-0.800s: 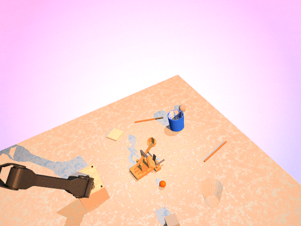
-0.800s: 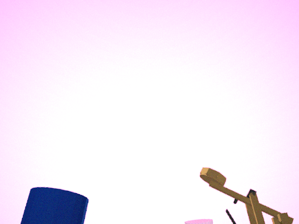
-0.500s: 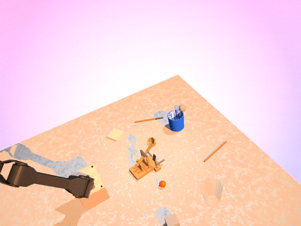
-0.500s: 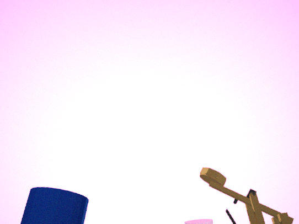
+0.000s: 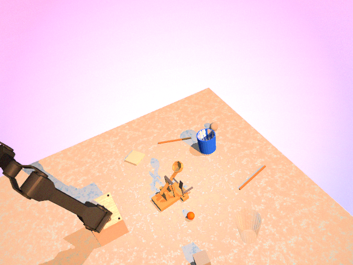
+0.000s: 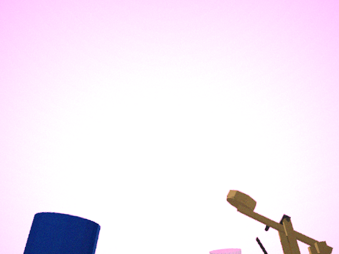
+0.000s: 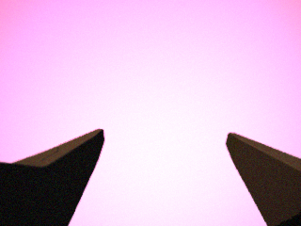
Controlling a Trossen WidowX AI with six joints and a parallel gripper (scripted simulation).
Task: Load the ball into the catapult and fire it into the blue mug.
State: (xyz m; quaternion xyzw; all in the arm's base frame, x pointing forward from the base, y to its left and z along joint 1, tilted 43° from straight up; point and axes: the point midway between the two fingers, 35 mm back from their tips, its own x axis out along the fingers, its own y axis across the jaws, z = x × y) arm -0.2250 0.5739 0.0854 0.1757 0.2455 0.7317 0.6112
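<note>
My gripper tip is now 590 mm short of the wooden catapult, 390 mm to the left of it and 520 mm above it. The rest, counted from my gripper tip: blue mug (850 mm ahead, 250 mm to the right, 570 mm below); small box (500 mm ahead, 710 mm to the right, 570 mm below); orange ball (570 mm ahead, 520 mm to the right, 580 mm below).
</note>
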